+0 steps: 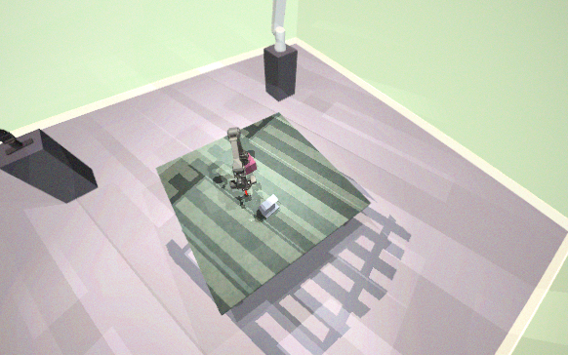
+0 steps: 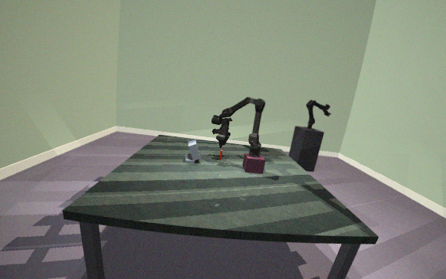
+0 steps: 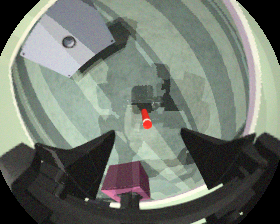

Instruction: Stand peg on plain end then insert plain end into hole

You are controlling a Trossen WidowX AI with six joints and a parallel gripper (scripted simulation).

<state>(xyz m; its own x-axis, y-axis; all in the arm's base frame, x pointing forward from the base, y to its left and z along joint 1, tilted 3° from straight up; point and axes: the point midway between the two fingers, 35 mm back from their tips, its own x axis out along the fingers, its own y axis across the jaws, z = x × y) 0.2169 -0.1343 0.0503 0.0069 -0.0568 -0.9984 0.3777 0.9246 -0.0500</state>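
Now: gripper tip 5 cm above the red peg. The rest, counted from my gripper tip: grey sloped panel: 20 cm ahead, 6 cm to the left, 2 cm below.
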